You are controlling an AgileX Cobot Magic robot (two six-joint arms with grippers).
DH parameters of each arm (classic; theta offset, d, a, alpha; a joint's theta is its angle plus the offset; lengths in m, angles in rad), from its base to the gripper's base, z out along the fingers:
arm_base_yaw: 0 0.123 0 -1.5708
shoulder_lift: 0.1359 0 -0.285 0
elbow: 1.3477 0 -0.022 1.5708
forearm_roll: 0 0.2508 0 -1.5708
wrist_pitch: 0 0 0.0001 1.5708
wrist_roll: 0 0.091 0 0
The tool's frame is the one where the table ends.
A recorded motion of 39 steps. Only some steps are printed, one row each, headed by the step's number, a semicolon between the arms.
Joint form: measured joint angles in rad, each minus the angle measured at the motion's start. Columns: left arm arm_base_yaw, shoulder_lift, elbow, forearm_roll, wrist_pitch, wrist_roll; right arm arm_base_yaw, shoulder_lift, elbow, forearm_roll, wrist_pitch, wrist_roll.
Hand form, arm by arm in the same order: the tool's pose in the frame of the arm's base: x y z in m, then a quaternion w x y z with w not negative. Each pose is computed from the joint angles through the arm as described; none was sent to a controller.
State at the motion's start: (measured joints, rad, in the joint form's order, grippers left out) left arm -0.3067 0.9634 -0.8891 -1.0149 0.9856 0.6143; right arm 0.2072 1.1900 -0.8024 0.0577 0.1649 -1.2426
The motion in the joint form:
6: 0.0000 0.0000 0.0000 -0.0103 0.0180 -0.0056; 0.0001 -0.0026 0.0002 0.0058 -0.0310 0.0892
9: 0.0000 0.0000 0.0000 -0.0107 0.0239 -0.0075; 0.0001 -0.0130 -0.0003 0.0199 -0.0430 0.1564
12: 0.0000 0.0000 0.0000 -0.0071 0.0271 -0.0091; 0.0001 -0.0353 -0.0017 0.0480 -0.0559 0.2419
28: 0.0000 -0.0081 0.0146 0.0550 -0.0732 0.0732; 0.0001 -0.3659 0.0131 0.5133 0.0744 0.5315
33: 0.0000 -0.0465 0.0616 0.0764 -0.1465 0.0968; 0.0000 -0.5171 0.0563 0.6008 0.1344 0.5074
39: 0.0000 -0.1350 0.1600 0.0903 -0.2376 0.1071; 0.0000 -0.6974 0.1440 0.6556 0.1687 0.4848
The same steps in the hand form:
6: 0.1426 -0.1140 0.3629 0.31736 0.24862 0.80842 -0.42887; 0.2533 0.0541 0.3085 0.48907 -0.51071 0.66959 -0.22725
9: 0.1421 -0.1141 0.3628 0.31457 0.24935 0.80863 -0.43010; 0.2518 0.0539 0.3124 0.50692 -0.47975 0.68448 -0.21061
12: 0.1419 -0.1141 0.3625 0.31296 0.25030 0.80942 -0.42923; 0.2482 0.0533 0.3197 0.53273 -0.43532 0.70152 -0.18591
28: 0.1490 -0.1091 0.3585 0.36699 0.26987 0.80750 -0.37474; 0.1689 0.0475 0.3780 0.64921 -0.17680 0.73680 0.06625
33: 0.1459 -0.1036 0.3519 0.39644 0.26428 0.80669 -0.34962; 0.1302 0.0442 0.3838 0.67124 -0.17215 0.71356 0.10312
39: 0.1326 -0.0939 0.3380 0.42932 0.24697 0.80511 -0.32632; 0.0896 0.0388 0.3743 0.69510 -0.17346 0.68668 0.12340

